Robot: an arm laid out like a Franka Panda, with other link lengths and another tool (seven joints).
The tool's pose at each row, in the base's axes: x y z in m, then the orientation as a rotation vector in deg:
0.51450, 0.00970, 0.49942, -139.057, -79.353, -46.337
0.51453, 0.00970, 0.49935, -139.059, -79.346, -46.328
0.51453, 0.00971, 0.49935, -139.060, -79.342, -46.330
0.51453, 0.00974, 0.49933, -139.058, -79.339, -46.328
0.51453, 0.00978, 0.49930, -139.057, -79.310, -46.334
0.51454, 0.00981, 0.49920, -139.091, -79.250, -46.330
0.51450, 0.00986, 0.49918, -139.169, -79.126, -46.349
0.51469, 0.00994, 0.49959, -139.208, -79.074, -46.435
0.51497, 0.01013, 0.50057, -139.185, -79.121, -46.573
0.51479, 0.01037, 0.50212, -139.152, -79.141, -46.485
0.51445, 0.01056, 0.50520, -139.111, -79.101, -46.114
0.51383, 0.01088, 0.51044, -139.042, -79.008, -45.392
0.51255, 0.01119, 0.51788, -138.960, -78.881, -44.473
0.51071, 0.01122, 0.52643, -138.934, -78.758, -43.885
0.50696, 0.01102, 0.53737, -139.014, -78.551, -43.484
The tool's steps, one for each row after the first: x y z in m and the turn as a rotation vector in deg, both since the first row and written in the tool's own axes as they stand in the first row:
-0.00003, 0.00002, 0.00007, 0.005, -0.003, 0.006
-0.00002, 0.00002, 0.00007, 0.004, -0.002, 0.009
-0.00001, 0.00000, 0.00010, 0.007, -0.001, 0.011
0.00000, -0.00002, 0.00015, 0.009, 0.011, 0.030
-0.00003, -0.00004, 0.00024, -0.003, 0.008, 0.076
-0.00002, -0.00010, 0.00027, -0.047, 0.009, 0.167
0.00035, 0.00005, 0.00004, -0.112, 0.040, 0.194
0.00115, 0.00025, -0.00059, -0.178, 0.100, 0.138
0.00213, 0.00008, -0.00181, -0.110, 0.074, 0.134
0.00388, -0.00010, -0.00437, 0.125, -0.057, 0.213
0.00683, -0.00043, -0.00874, 0.577, -0.314, 0.378
0.01077, -0.00117, -0.01515, 1.148, -0.646, 0.593
0.01490, -0.00215, -0.02279, 1.501, -0.863, 0.763
0.01946, -0.00447, -0.03317, 1.691, -1.031, 0.974

